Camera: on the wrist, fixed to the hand. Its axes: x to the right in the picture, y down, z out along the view.
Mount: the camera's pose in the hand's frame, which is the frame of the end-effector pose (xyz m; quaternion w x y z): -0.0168 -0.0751 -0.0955 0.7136 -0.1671 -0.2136 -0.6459
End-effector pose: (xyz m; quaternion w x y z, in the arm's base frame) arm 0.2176 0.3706 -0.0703 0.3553 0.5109 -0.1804 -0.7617
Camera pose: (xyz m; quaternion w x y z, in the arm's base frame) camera 0.2812 0.4425 -0.1467 0.1916 -0.2590 -0.2527 0.9123
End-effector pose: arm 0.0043 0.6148 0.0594 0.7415 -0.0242 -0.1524 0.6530
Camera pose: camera 0.0994 0.6030 -0.0172 0.9143 0.0967 -0.3919 -0.0333
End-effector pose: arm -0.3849 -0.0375 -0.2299 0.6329 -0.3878 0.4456 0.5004
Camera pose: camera -0.3299 -0.1467 -0.2394 0.8053 -0.5635 -0.1513 0.1056
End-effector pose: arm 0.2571 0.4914 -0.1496 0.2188 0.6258 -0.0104 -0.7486
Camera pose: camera 0.3254 0.5897 -0.1764 0.2250 -0.2568 -0.4751 0.8109
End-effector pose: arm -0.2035 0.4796 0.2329 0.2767 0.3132 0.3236 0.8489
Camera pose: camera -0.2404 0.4803 0.1159 0.8672 0.1496 0.2323 0.4142
